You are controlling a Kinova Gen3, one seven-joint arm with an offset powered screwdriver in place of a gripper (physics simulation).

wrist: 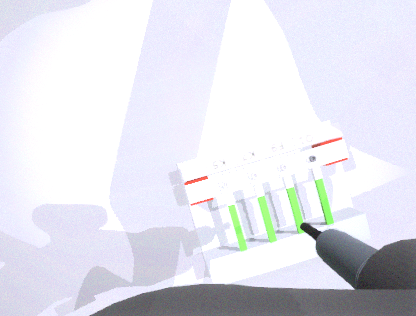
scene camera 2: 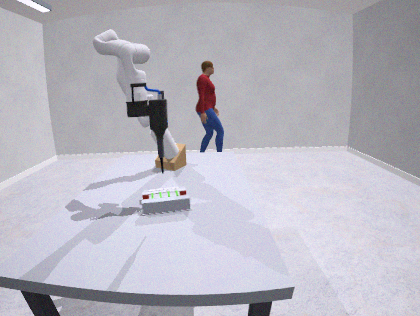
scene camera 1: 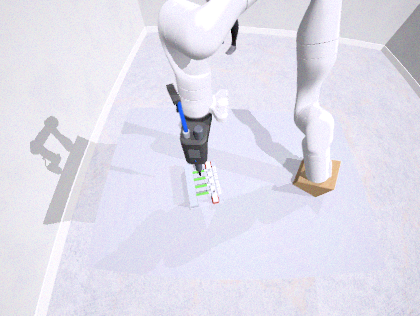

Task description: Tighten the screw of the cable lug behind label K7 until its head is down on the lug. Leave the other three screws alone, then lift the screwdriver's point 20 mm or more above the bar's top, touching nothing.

Scene:
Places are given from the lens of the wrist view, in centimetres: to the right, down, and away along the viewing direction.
long pale grey block [wrist: 227, 264]: 2, 11, 36

